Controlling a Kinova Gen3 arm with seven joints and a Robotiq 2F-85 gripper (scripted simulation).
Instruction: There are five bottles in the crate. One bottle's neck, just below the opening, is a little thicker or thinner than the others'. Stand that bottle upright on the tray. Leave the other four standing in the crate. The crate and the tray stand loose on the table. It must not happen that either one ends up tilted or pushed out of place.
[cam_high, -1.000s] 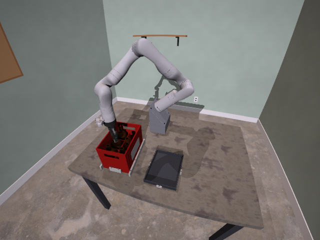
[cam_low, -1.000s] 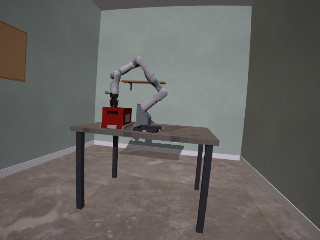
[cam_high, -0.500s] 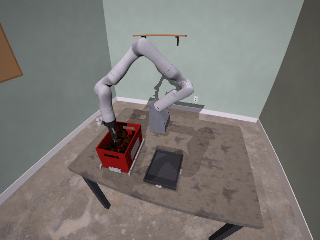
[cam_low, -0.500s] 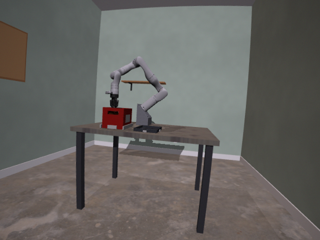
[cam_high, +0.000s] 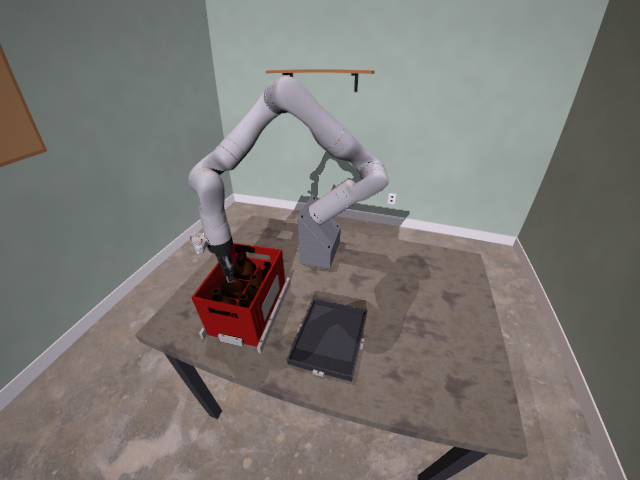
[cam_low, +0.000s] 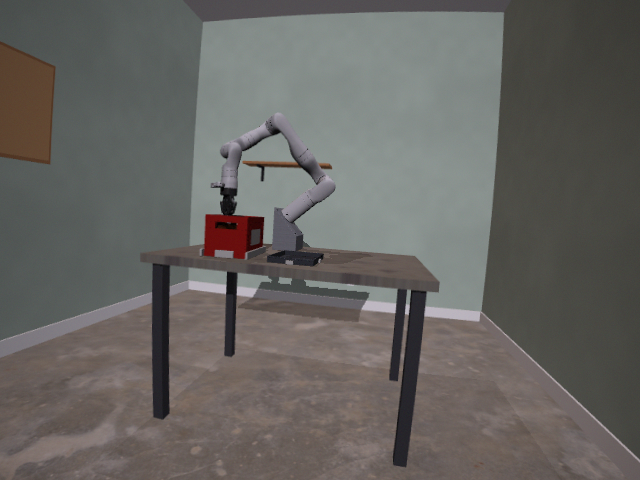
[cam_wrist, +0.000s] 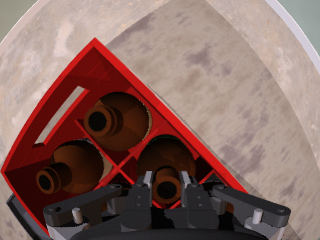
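My gripper is now 7 cm above the crate, 4 cm to the right of it and 1 cm past it. The rest, counted from my hand: dark tray 34 cm to the left, 14 cm below, 2 cm ahead.
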